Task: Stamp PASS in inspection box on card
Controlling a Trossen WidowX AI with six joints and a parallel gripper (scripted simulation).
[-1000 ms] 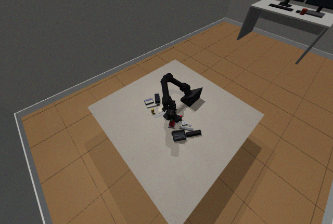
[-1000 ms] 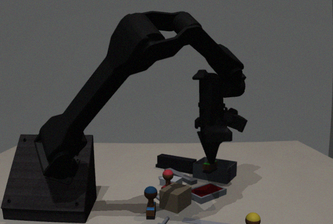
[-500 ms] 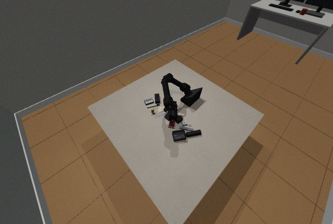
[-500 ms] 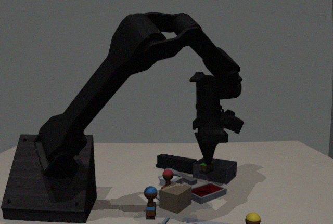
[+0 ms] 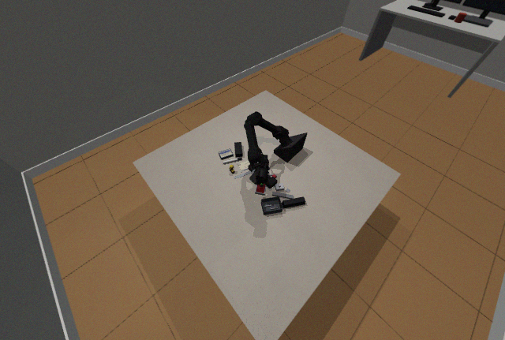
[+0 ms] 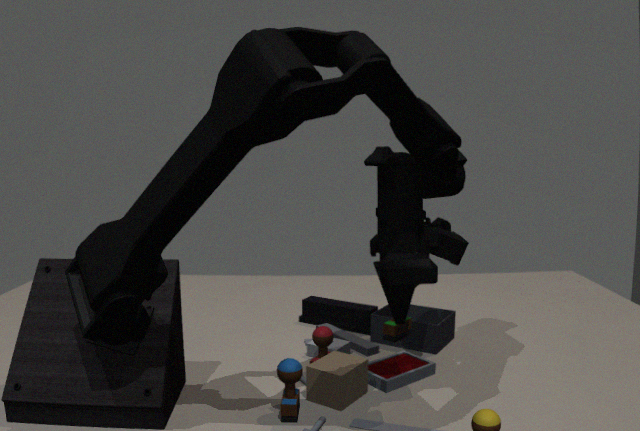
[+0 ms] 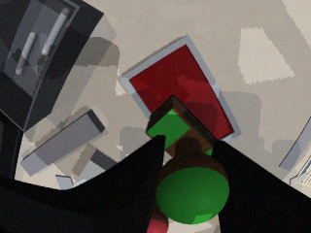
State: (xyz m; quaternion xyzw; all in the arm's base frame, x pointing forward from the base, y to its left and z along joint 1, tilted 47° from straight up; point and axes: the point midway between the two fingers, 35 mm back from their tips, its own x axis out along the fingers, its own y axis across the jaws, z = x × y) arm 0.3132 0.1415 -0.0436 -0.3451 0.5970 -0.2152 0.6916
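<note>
The red ink pad is 70 mm below my gripper tip. The rest, counted from my gripper tip: tan block 70 mm behind, 70 mm to the right, 60 mm below; green-knobbed stamp right at my gripper tip; dark tray 30 mm ahead, 140 mm to the left, 70 mm below.
</note>
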